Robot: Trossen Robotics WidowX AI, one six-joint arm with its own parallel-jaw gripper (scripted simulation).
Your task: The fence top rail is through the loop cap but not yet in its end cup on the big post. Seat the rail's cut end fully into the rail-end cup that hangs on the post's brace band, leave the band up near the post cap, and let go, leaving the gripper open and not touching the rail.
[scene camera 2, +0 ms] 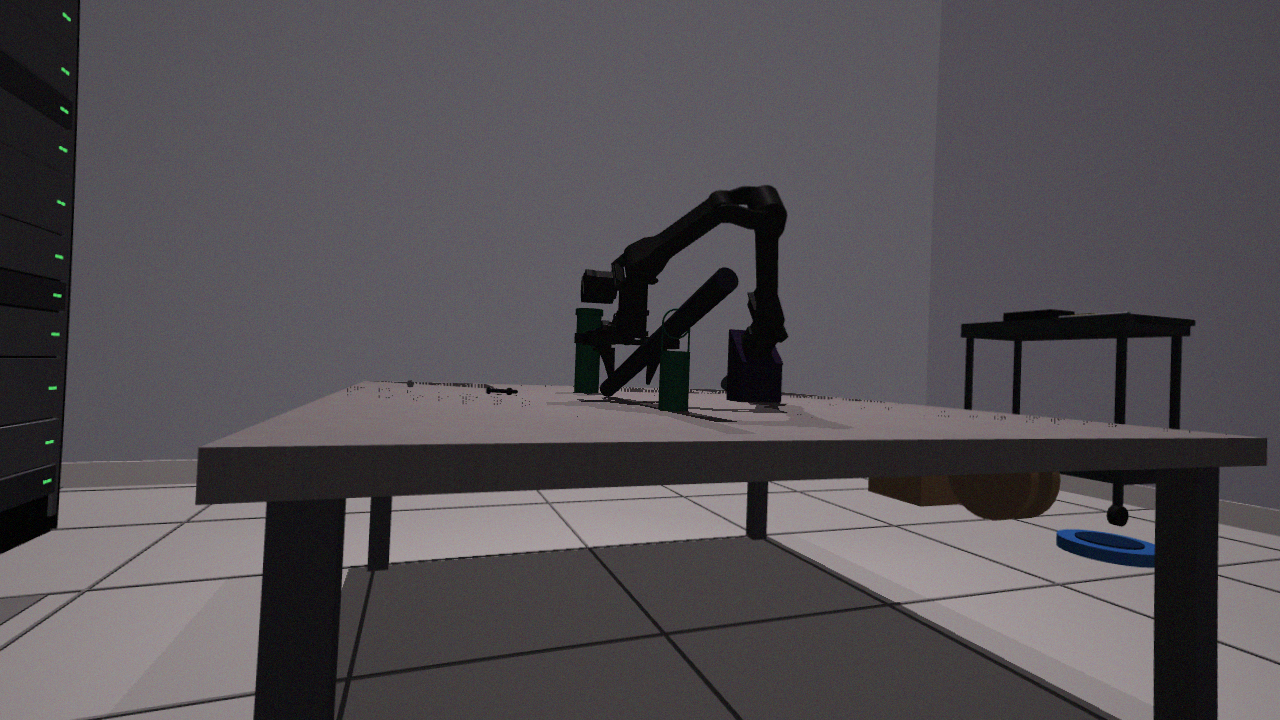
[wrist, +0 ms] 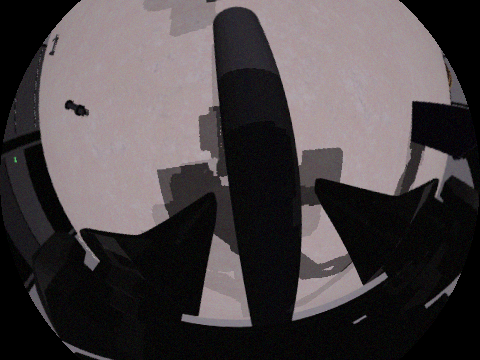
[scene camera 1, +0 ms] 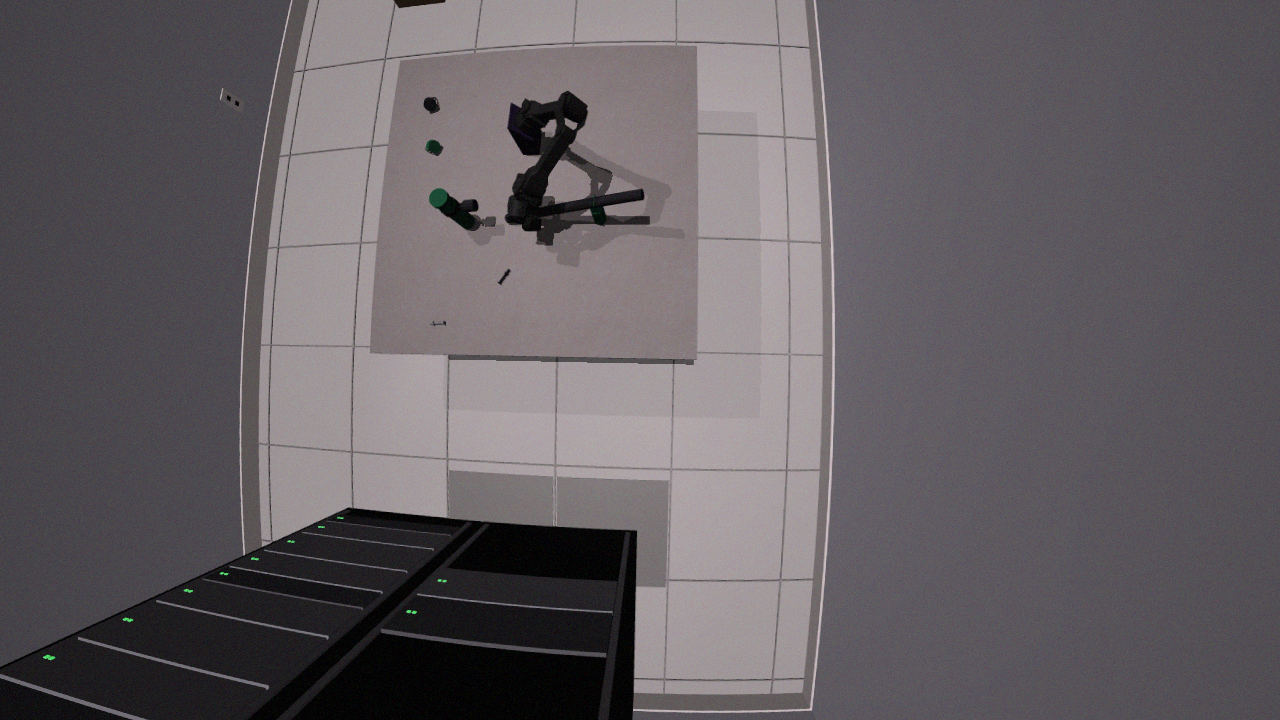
Note:
My gripper [scene camera 2: 629,384] is open and holds nothing. Further things: a dark top rail [scene camera 2: 723,281], a big green post [scene camera 2: 587,361] and a small green post [scene camera 2: 674,365].
The dark top rail shows as well in the wrist view [wrist: 260,151] and in scene camera 1 [scene camera 1: 587,203]. My gripper also shows in the wrist view [wrist: 267,191]. The big green post also shows in scene camera 1 [scene camera 1: 439,198].

